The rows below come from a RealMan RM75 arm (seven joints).
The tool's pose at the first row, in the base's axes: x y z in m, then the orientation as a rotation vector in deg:
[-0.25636, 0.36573, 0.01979, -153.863, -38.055, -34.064]
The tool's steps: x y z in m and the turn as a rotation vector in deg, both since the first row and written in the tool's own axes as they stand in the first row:
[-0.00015, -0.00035, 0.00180, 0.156, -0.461, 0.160]
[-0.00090, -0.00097, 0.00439, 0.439, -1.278, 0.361]
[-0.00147, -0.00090, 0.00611, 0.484, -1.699, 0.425]
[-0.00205, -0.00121, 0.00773, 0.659, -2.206, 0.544]
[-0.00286, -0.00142, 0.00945, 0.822, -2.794, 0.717]
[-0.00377, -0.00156, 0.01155, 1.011, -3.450, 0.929]
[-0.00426, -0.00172, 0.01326, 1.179, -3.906, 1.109]
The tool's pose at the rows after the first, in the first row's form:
[-0.25608, 0.36667, 0.01823, -153.963, -37.975, -33.346]
[-0.25618, 0.36792, 0.01576, -154.112, -37.948, -32.090]
[-0.25606, 0.36831, 0.01400, -154.273, -37.975, -31.501]
[-0.25617, 0.36899, 0.01239, -154.359, -37.964, -30.723]
[-0.25638, 0.36953, 0.01057, -154.497, -37.897, -29.830]
[-0.25652, 0.37013, 0.00836, -154.642, -37.795, -28.826]
[-0.25645, 0.37075, 0.00668, -154.711, -37.684, -28.102]

